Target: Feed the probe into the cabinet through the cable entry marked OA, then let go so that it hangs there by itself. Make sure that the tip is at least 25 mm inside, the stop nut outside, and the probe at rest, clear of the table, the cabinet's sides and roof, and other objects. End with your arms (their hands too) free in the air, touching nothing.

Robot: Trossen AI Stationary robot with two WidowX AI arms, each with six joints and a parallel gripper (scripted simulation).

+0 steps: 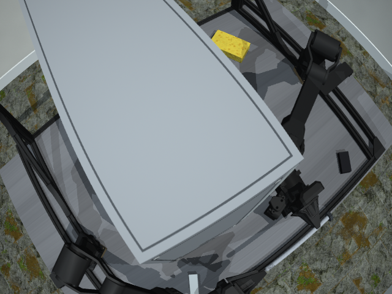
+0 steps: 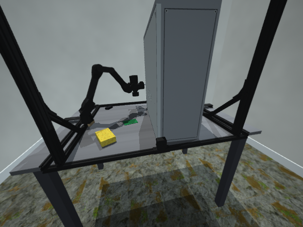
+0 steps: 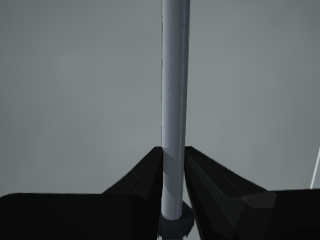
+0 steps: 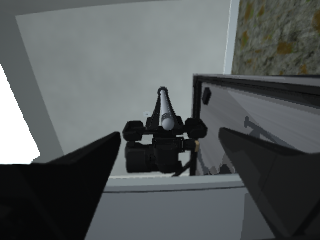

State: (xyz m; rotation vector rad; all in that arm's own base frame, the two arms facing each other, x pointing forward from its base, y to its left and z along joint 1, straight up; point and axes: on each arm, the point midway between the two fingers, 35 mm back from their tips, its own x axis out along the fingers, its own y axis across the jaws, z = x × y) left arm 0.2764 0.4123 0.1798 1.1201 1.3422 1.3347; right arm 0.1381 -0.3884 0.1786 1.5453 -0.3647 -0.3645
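The probe lies 6 cm to the right of my left hand and 3 cm ahead of it.
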